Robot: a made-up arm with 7 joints. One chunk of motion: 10 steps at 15 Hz.
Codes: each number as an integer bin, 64 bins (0 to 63) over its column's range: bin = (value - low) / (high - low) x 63, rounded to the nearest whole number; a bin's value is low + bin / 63 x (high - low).
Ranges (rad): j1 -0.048..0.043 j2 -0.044..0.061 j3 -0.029..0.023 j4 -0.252..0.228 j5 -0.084..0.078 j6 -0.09..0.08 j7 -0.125..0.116
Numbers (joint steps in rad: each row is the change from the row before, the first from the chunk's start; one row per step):
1: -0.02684 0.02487 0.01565 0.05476 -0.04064 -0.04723 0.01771
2: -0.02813 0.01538 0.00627 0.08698 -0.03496 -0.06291 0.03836
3: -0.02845 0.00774 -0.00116 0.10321 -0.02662 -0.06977 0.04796
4: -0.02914 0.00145 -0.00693 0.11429 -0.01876 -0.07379 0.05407
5: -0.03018 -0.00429 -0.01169 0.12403 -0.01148 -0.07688 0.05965
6: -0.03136 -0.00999 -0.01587 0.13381 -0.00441 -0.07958 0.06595
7: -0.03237 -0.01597 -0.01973 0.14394 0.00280 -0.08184 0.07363
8: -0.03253 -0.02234 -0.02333 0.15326 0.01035 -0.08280 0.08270
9: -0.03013 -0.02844 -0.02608 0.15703 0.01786 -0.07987 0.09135
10: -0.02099 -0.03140 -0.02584 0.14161 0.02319 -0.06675 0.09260
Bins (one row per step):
1: 15 41 54 40 17 16 37
2: 14 36 43 44 19 10 43
3: 14 31 34 47 22 7 45
4: 13 27 27 48 25 6 47
5: 12 24 21 49 28 5 48
6: 12 20 16 51 31 4 50
7: 11 17 11 52 34 3 52
8: 11 13 7 53 37 3 54
9: 12 9 4 54 40 4 57
10: 19 8 4 52 42 9 57

